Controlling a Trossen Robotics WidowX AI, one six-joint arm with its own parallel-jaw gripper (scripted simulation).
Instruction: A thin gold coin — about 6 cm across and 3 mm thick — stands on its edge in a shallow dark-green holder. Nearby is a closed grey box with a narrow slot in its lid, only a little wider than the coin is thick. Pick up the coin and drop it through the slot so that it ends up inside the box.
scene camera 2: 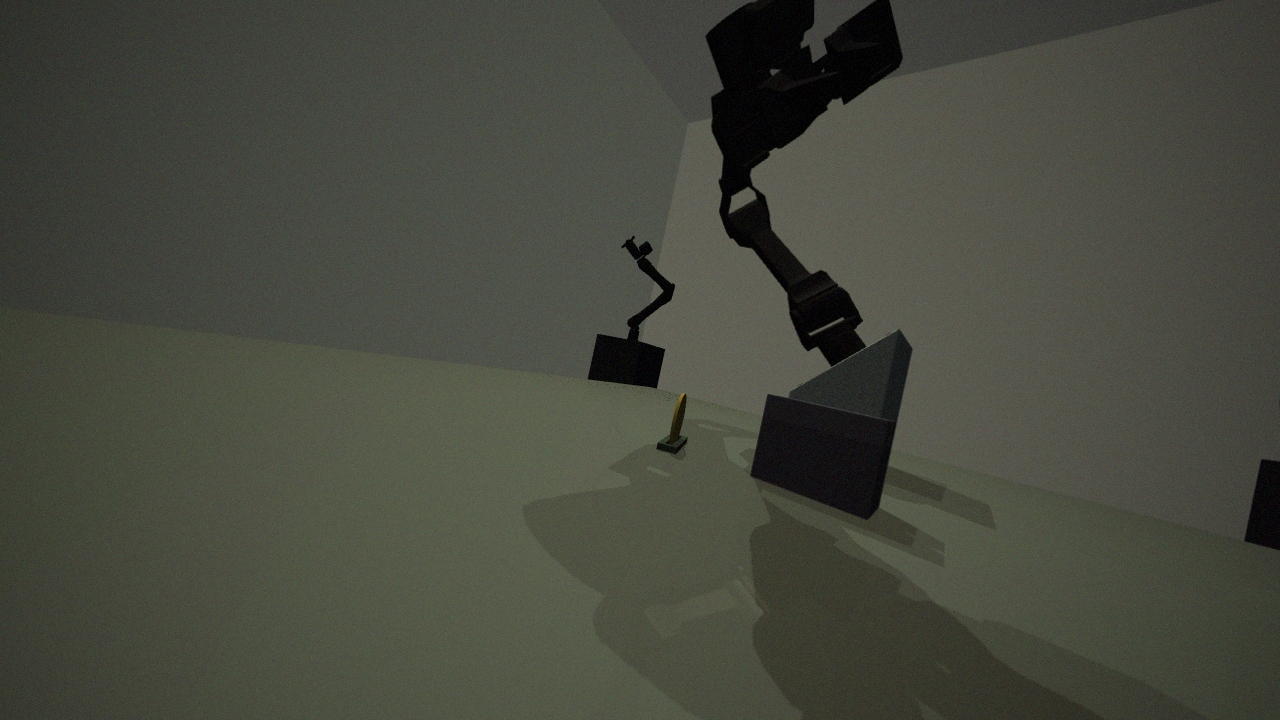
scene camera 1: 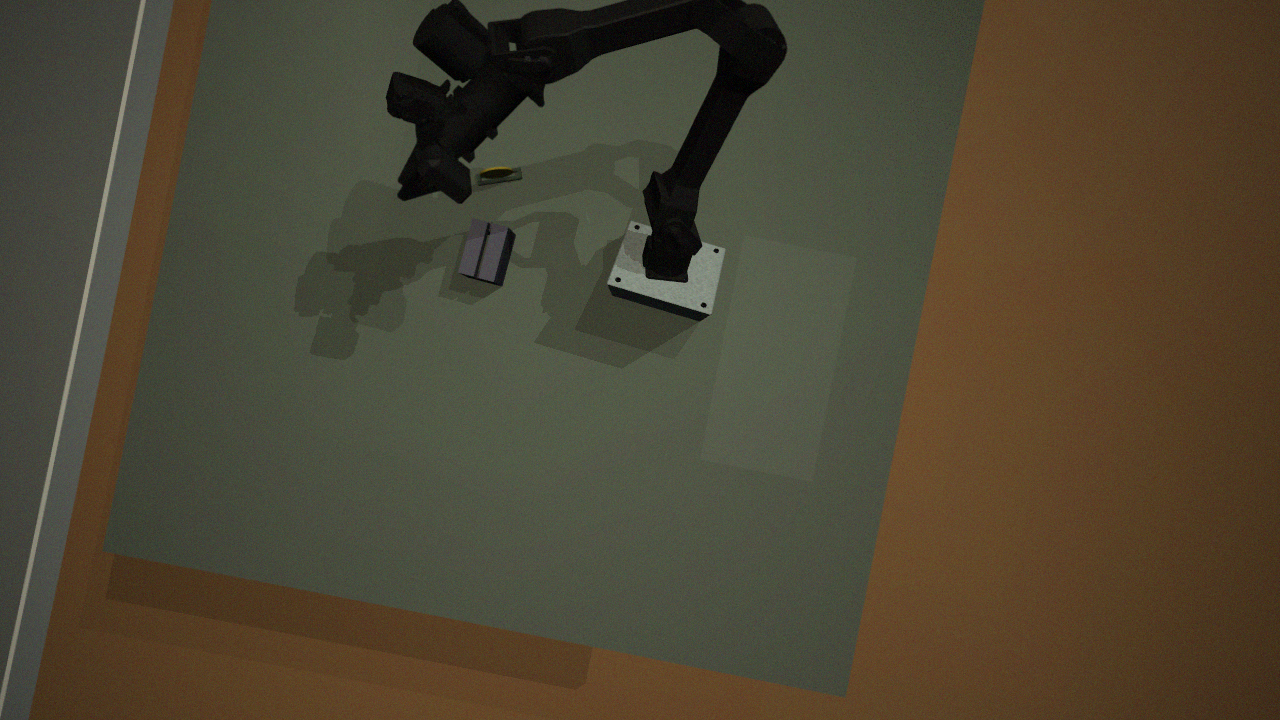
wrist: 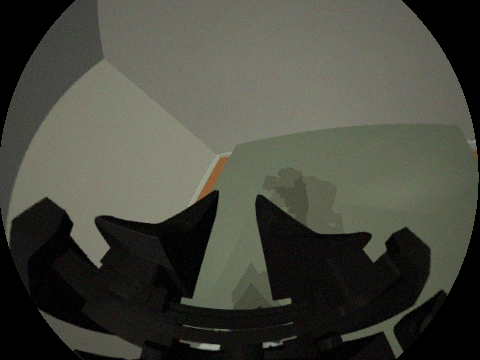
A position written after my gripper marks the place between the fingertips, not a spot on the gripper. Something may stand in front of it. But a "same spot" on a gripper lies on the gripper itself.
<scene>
My gripper shows in scene camera 2, in scene camera 1 and in the wrist view (pixel 237 197). The same spot on my gripper: (scene camera 1: pixel 413 185) is (scene camera 2: pixel 863 42).
</scene>
